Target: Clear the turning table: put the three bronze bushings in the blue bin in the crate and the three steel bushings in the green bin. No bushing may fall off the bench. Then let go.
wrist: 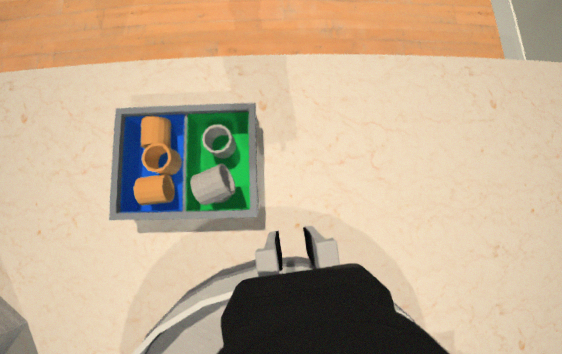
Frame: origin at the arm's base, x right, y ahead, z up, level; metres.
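Where they show: gripper, fingertip midpoint: (292, 241).
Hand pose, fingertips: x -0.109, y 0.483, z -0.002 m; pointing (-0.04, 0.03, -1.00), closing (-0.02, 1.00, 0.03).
Observation:
Things, the pixels of their top centre, and the offset from my fingertips. "pt": a spot on its surface instead. Level surfaces: height alone.
- second steel bushing, middle of its top: (208, 182) dz -0.061, dx -0.065, dy -0.081 m
- turning table, surface spot: (200, 320) pt dz -0.092, dx +0.095, dy -0.115 m
- crate, surface spot: (256, 165) pt dz -0.097, dx -0.084, dy -0.028 m
- pale bench, its level: dz -0.145 m
Three bronze bushings (155, 131) (170, 161) (153, 190) are in the blue bin (131, 165) of the grey crate; the middle one leans with its bore showing. A steel bushing (228, 146) stands tilted in the green bin (242, 150), and a second steel bushing (210, 185) lies on its side there. A third steel bushing does not show. The turning table (200, 320) shows partly at the bottom, mostly hidden behind my gripper's black body. My gripper (292, 241) is partly open with nothing between its fingers, in front of the crate's near right corner in this view.
The crate (257, 165) has raised grey walls and a divider between the bins. It stands on the pale bench (400, 150). The bench's far edge runs across the top, with wooden floor (250, 27) beyond it. A grey object (12, 330) shows at the lower left.

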